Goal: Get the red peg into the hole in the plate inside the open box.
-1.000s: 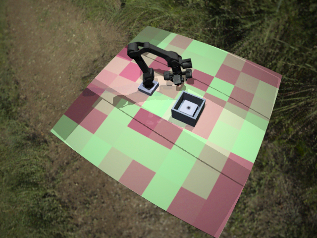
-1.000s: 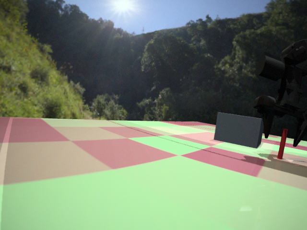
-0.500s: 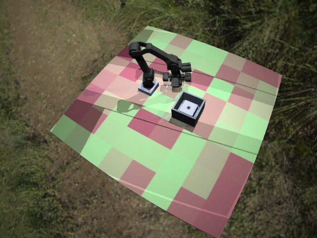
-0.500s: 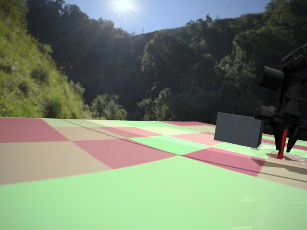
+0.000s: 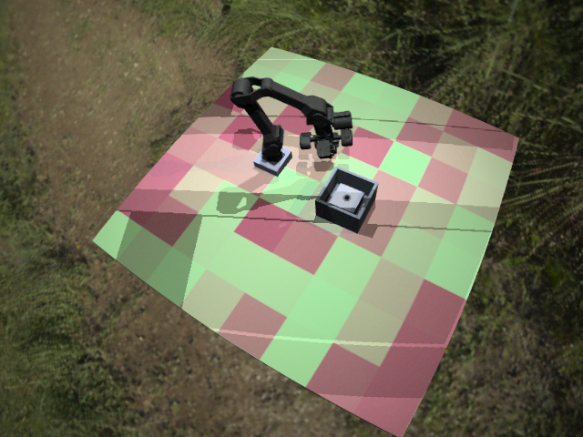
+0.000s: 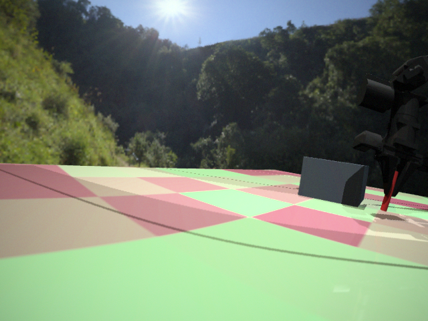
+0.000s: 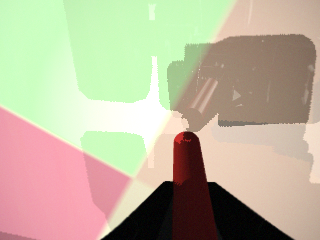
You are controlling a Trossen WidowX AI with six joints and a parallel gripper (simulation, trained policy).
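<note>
The plate is 180 mm ahead of my gripper tip and 130 mm to the right of it. Also, from my gripper tip: red peg 10 mm to the right, 10 mm above; then grey box 180 mm ahead, 130 mm to the right, 20 mm below.
</note>
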